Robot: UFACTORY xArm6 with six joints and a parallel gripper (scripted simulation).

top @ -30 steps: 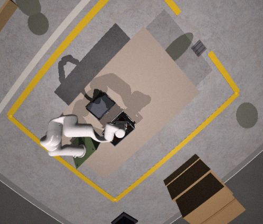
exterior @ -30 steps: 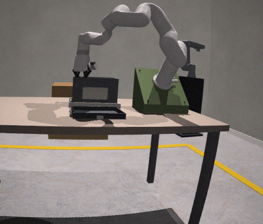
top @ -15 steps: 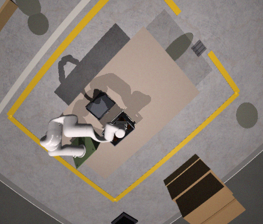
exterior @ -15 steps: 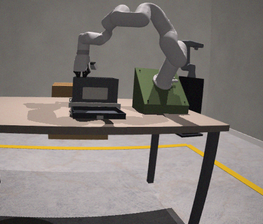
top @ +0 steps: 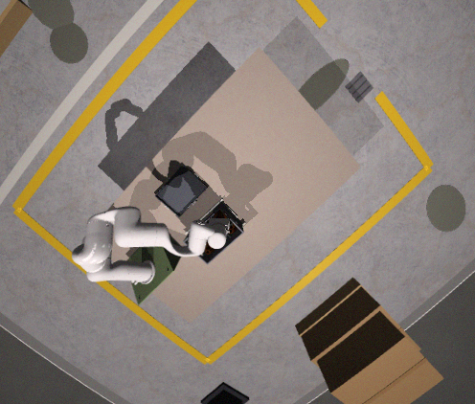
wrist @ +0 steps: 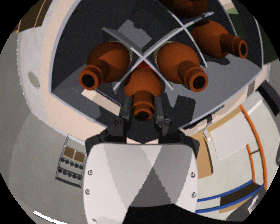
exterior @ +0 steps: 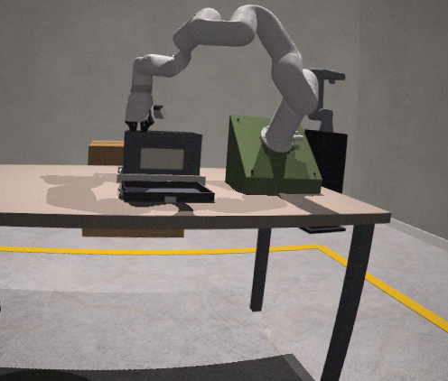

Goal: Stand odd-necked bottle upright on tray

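Now: hand 9 cm past the dark crate, 7 cm above it and 3 cm to the left of it. From my hand the other things lie so: glass bottle (18 cm behind, 7 cm to the right, 7 cm below); then flat dark tray (26 cm to the left, 15 cm below, 5 cm behind).
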